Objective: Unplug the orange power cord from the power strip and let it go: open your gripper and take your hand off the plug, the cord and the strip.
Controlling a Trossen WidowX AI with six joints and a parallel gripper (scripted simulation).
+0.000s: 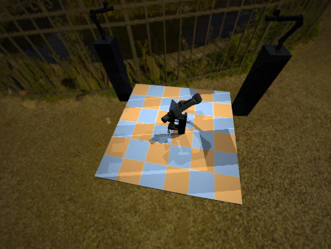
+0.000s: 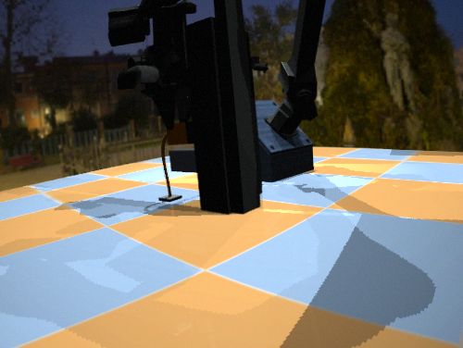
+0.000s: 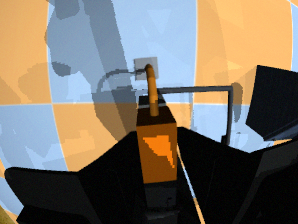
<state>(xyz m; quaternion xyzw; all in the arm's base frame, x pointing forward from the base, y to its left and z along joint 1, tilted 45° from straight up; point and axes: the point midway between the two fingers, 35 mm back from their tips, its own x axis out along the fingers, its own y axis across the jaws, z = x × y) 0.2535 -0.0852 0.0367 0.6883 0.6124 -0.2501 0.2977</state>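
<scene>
The orange plug is 3 cm to the left of my gripper tip.
</scene>
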